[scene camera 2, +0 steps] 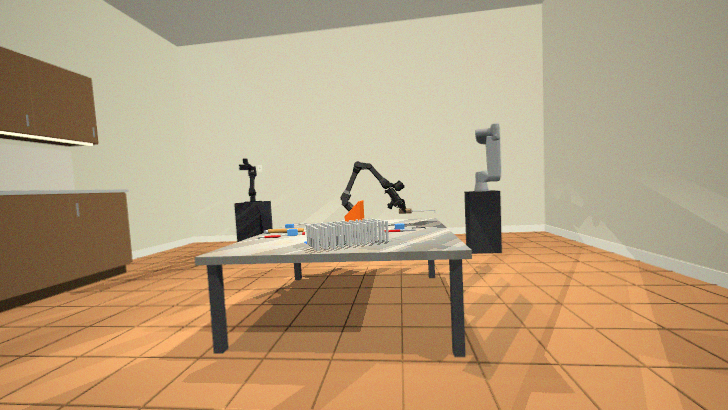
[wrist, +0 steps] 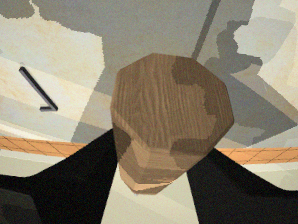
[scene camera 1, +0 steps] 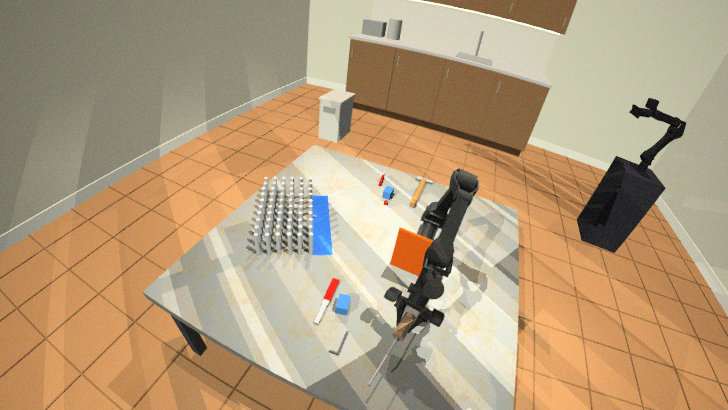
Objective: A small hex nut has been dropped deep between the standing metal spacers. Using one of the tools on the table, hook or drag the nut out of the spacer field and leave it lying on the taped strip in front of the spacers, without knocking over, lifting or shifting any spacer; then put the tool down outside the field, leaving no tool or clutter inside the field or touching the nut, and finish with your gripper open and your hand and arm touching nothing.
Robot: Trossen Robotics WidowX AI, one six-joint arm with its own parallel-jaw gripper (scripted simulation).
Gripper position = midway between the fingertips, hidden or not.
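In my gripper [scene camera 1: 402,329] I am carrying an awl [wrist: 167,111].
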